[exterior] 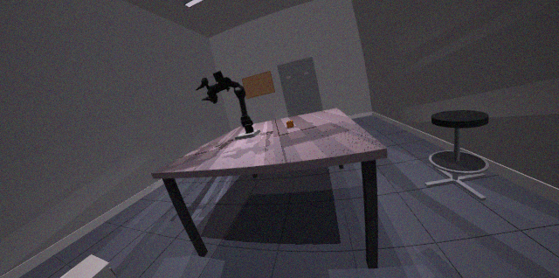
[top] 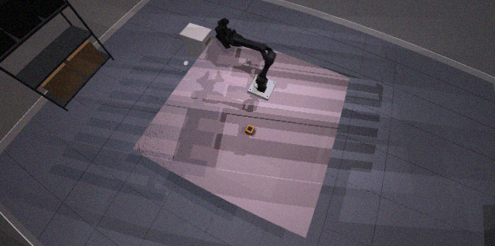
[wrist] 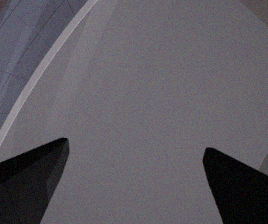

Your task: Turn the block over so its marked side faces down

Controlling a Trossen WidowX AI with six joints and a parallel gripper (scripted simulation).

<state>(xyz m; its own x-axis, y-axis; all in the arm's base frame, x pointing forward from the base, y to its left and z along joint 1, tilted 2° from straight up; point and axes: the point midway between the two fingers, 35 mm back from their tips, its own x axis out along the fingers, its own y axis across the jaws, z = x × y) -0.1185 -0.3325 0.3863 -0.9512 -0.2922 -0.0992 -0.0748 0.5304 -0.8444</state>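
My gripper tip is 520 mm short of the block, 380 mm to the right of it and 380 mm above it.
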